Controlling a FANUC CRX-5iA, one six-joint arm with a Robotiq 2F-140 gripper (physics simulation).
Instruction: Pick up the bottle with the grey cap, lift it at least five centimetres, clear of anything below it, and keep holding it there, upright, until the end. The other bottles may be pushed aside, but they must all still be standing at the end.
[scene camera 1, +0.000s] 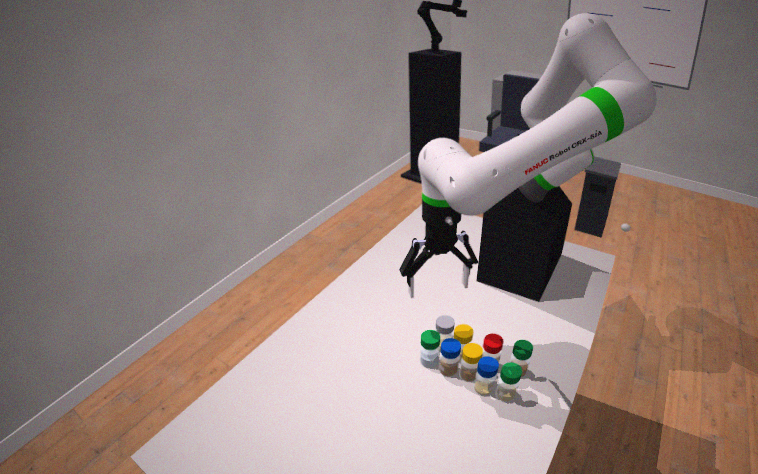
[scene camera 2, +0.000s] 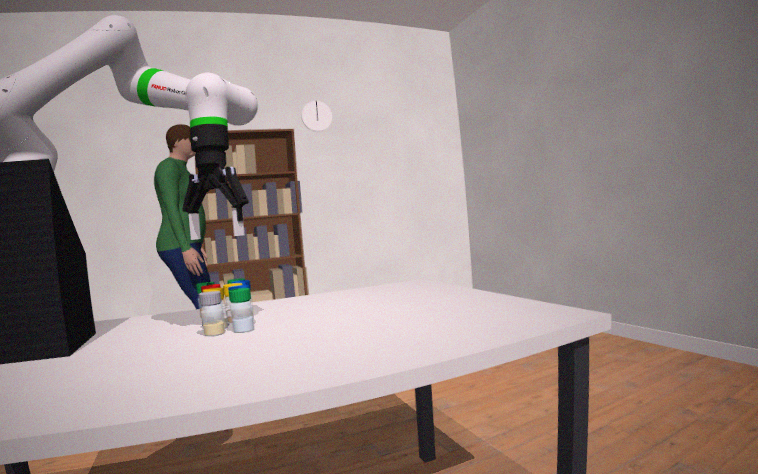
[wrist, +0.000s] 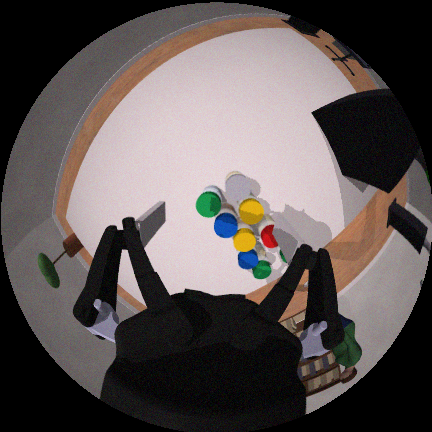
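The bottle with the grey cap stands upright at one end of the bottle group, towards the robot's base. Its lower part is partly hidden in scene camera 1. A green-capped bottle, a yellow-capped bottle and a blue-capped bottle stand close around it. My gripper is open and empty, pointing down. Its fingertips are well above the caps, and nothing touches the bottles.
Further along the group stand a second yellow-capped bottle, a red-capped bottle, a second blue-capped bottle and two more green-capped bottles. The black robot pedestal stands on the white table.
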